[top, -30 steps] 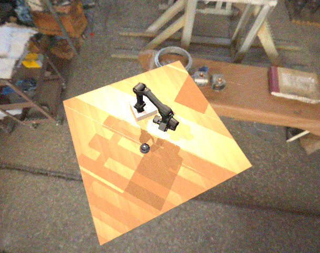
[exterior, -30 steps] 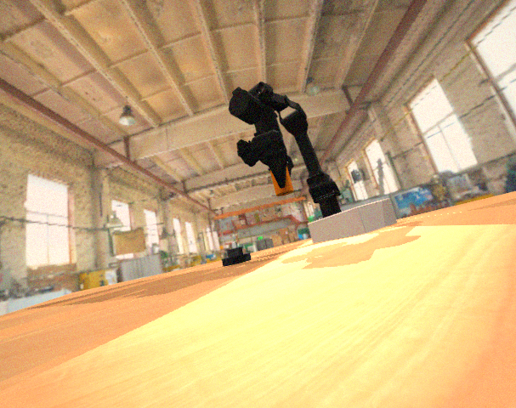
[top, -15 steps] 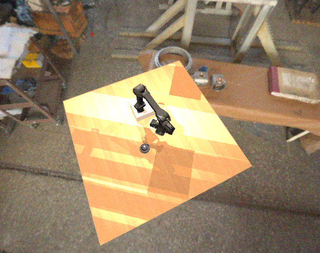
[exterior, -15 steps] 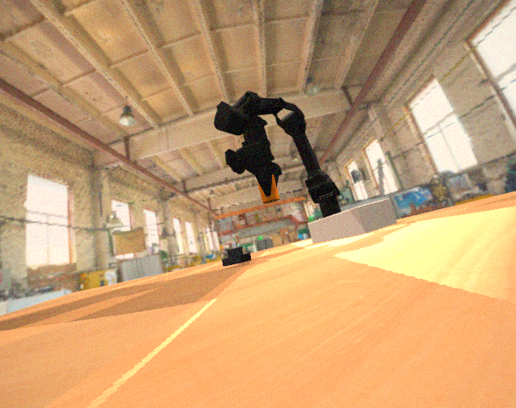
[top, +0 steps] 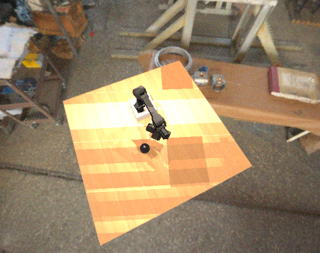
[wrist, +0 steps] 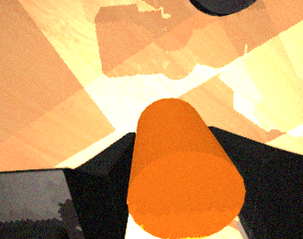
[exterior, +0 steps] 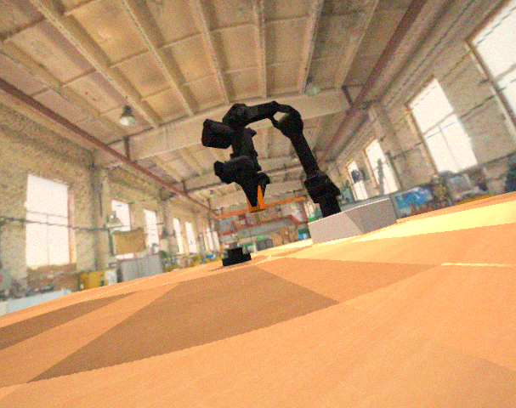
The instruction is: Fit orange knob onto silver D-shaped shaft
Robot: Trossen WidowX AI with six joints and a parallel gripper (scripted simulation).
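My gripper tip is now 2 cm short of the round dark pedestal, 13 cm to the left of it and 9 cm above it. From my gripper tip the other things lie so: orange knob: 3 cm above.
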